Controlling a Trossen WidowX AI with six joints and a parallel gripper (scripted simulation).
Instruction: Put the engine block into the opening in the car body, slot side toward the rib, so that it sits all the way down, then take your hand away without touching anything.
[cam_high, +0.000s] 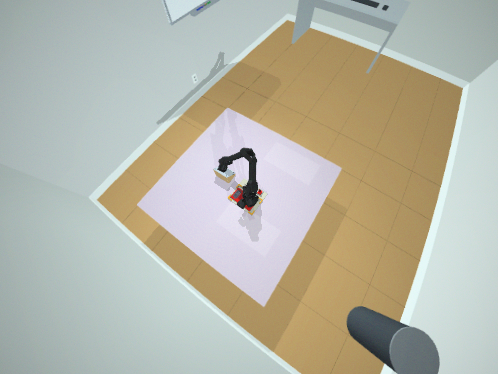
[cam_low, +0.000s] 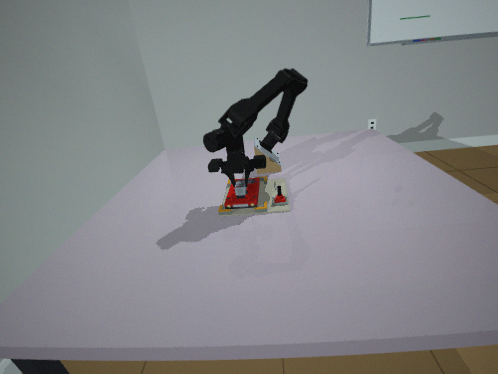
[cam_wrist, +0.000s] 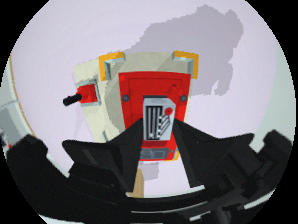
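My gripper tip is now 2 cm past the cream base plate, 3 cm to the right of it and 4 cm above it. Round my gripper tip: black upright stick (5 cm ahead, 12 cm to the left, 2 cm below); engine block (1 cm below).
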